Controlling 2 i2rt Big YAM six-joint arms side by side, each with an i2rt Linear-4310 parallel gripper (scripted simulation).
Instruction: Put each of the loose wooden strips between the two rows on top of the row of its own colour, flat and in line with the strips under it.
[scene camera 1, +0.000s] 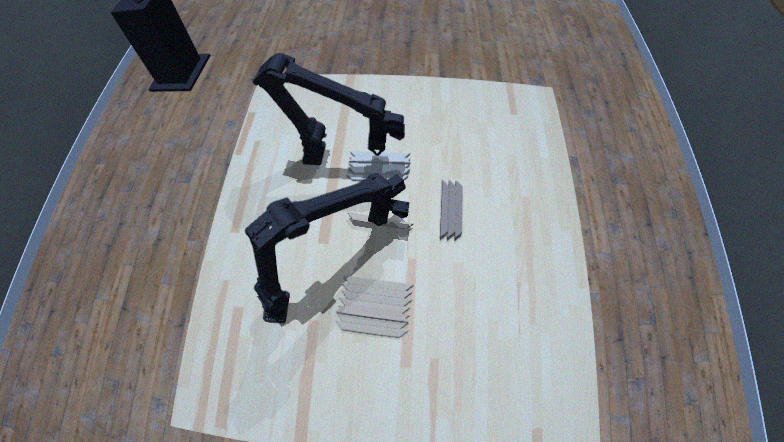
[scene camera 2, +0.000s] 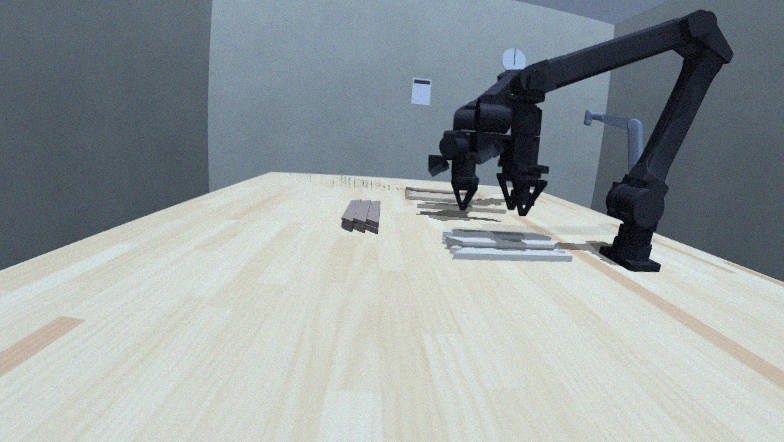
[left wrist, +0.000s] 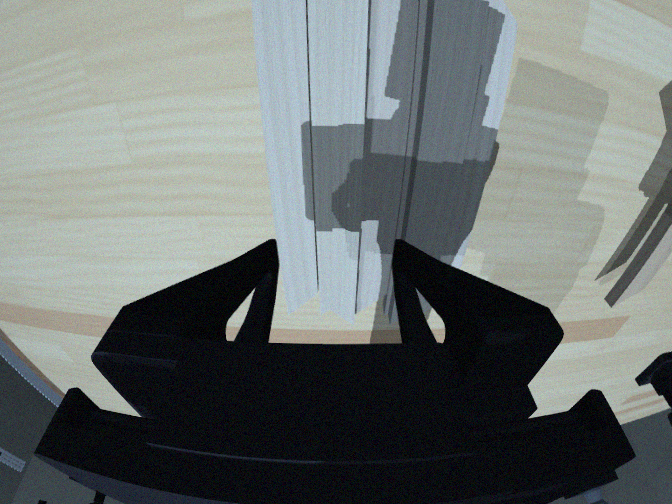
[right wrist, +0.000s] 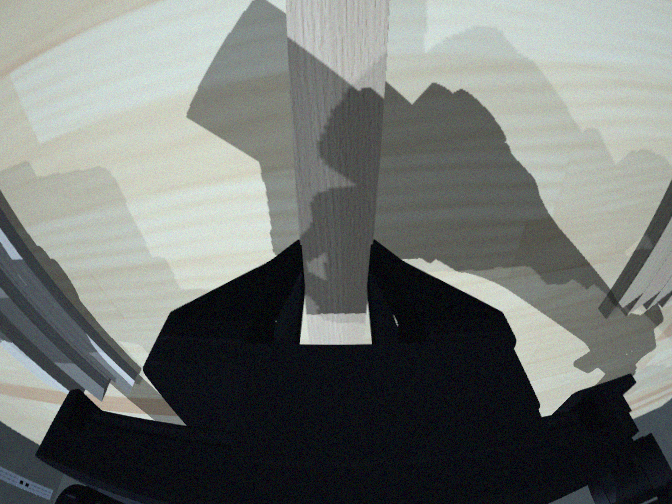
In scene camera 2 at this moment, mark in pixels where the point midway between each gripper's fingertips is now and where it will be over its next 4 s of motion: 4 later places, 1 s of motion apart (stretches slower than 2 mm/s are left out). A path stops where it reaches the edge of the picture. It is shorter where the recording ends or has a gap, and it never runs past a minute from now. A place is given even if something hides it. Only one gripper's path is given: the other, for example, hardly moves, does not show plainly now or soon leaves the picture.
My left gripper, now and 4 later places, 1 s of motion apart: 516, 213; 506, 169; 508, 140; 460, 153; 456, 151
